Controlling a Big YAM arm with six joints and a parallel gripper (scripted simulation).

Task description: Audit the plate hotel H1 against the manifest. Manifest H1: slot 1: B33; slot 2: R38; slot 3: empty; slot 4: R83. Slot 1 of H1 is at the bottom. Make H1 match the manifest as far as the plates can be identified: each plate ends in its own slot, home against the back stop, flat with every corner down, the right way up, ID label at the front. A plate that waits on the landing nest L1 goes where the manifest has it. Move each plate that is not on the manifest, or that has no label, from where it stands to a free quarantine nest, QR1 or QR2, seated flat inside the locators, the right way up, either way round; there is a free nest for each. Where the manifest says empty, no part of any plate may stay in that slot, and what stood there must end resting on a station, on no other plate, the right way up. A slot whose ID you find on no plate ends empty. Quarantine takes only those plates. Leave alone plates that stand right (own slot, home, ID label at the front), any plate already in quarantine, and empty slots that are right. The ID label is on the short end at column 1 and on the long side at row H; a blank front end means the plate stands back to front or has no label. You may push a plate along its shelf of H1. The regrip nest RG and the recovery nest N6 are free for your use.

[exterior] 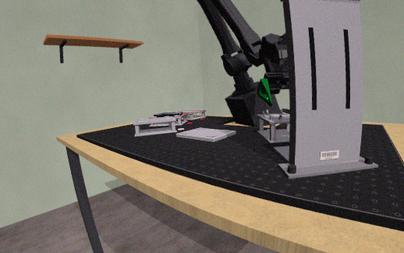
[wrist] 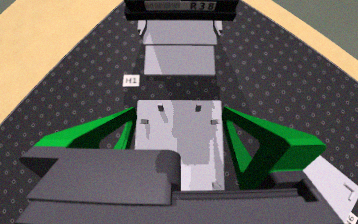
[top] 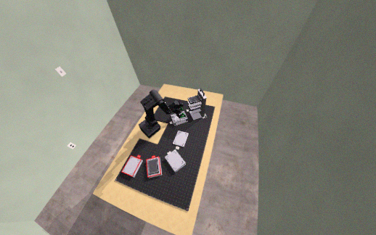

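Now: hand 12 cm short of the pale plate, 6 cm to the right of it and 10 cm below it. Round my hand: dark plate: 12 cm ahead, 6 cm to the left, 5 cm above; then H1 tag: 3 cm ahead, 13 cm to the left, 11 cm below; then grey back panel: 19 cm ahead, 10 cm to the left, 5 cm above.
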